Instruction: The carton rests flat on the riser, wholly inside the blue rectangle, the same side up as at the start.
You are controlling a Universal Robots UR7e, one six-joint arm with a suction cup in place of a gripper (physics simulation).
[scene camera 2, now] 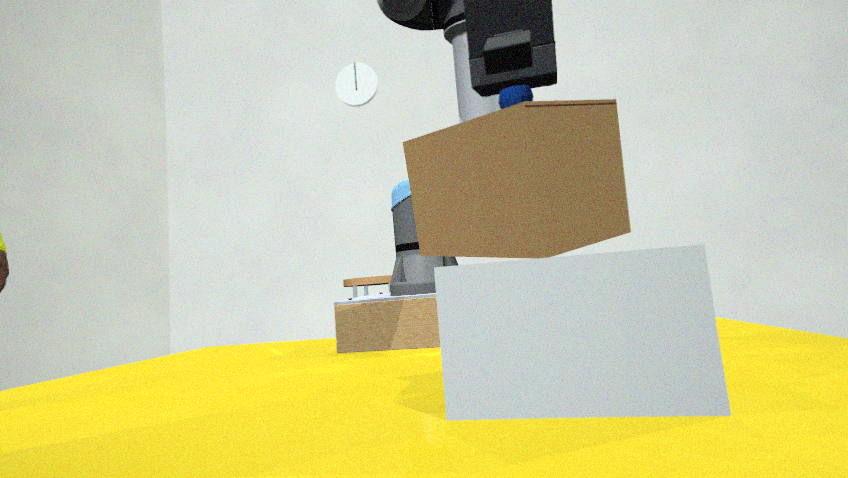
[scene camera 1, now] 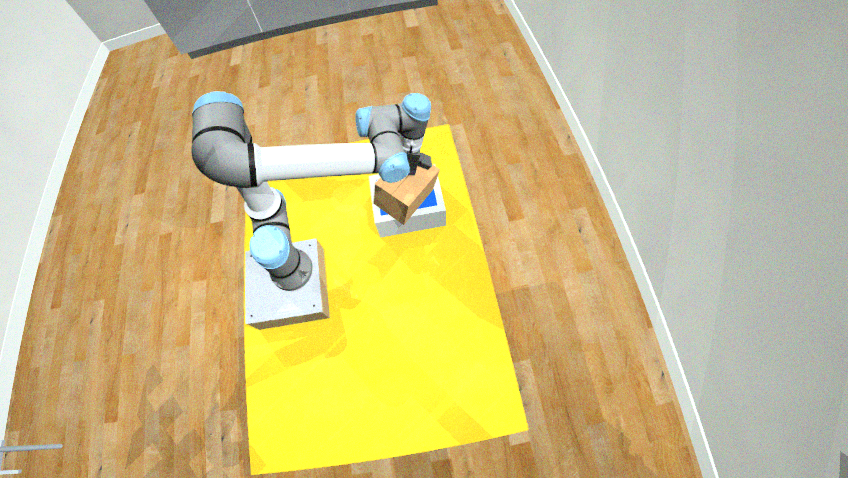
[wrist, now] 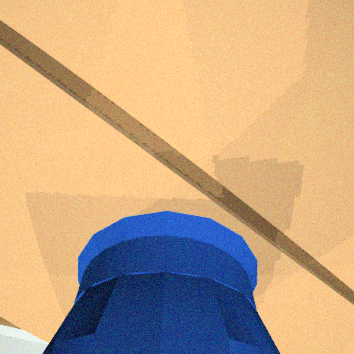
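Seen in the pictures: hand, tool point: (wrist: 165, 251); arm's base, link origin: (scene camera 2: 428, 292) (scene camera 1: 291, 270).
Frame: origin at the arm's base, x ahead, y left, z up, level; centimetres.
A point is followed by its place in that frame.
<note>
The brown carton (scene camera 1: 408, 188) {x 45.8, y 8.3, z 17.0 cm} (scene camera 2: 522, 184) {x 55.3, y 13.2, z 8.5 cm} (wrist: 125, 65) hangs from my suction cup (scene camera 1: 413, 164) {x 45.5, y 14.8, z 16.2 cm} (scene camera 2: 515, 96) (wrist: 167, 250), which touches its top face beside the dark seam. The carton is close to level and turned at an angle to the riser (scene camera 1: 424, 222) {x 49.1, y 6.0, z -4.2 cm} (scene camera 2: 581, 338) {x 58.0, y 16.0, z -4.2 cm}. In scene camera 2 a narrow gap shows between the carton's underside and the riser's top, and the carton's left part reaches past the riser's left edge. The blue rectangle (scene camera 1: 429, 200) {x 52.6, y 10.6, z 2.1 cm} on the riser is partly hidden under the carton; parts of it show at the carton's right and lower left.
The robot's base stands on a wooden block with a grey top (scene camera 1: 285, 302) {x -3.9, y -10.9, z 0.0 cm} (scene camera 2: 385, 325) {x 8.8, y -7.6, z -5.4 cm}, left of the riser on the yellow mat (scene camera 1: 385, 368) {x 22.7, y -39.0, z -9.9 cm} (scene camera 2: 237, 409) {x 48.2, y -16.0, z -9.9 cm}. My arm reaches across above the mat. Grey cabinets (scene camera 1: 285, 14) stand at the far wall, and a round clock (scene camera 2: 356, 83) hangs on a wall.
</note>
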